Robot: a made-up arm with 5 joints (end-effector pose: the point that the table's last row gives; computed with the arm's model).
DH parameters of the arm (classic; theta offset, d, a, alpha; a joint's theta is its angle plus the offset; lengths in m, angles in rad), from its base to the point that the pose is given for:
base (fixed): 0 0.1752 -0.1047 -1.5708
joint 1: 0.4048 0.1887 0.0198 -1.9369
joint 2: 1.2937 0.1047 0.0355 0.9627
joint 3: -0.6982 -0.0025 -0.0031 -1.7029
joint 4: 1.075 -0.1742 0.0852 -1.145
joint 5: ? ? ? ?
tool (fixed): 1.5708 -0.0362 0 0
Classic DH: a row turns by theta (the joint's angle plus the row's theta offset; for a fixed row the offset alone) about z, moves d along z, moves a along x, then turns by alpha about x.
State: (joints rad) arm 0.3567 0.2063 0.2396 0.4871 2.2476
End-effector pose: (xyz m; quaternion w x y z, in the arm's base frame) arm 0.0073 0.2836 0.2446 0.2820 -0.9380 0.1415 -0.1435
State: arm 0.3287 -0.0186 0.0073 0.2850 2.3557
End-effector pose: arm -0.0157 0.3125 0.2393 0.3327 -0.9423 0.0135 0.0357
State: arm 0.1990 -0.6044 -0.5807 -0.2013 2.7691
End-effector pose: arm -0.1737 0.3512 0.2393 0.1945 -0.8143 -0.4504 0.3102
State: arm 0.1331 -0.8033 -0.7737 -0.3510 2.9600
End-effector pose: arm -0.2484 0.3206 0.2315 0.0750 -0.7253 -0.6186 0.2927
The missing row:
joint 5: -1.4793 -0.0434 0.0704 -1.5708
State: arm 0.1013 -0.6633 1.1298 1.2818 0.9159
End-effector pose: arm -0.0057 0.1798 0.2330 0.7563 -0.5350 -0.0199 -0.3760
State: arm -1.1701 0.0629 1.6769 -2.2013 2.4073
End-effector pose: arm 0.1256 -0.0305 0.3021 0.8258 -0.0355 -0.4912 0.2746
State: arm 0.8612 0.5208 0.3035 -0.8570 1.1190
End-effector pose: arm -0.0019 0.0545 0.0729 0.7077 -0.2771 0.6499 -0.0071
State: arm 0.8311 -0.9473 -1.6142 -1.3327 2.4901
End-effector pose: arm -0.3706 0.2306 0.2640 0.0695 0.2418 0.6322 -0.7328
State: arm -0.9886 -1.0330 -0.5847 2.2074 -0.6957
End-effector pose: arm -0.1566 0.1816 0.0569 0.0275 -0.1687 0.7827 -0.5985
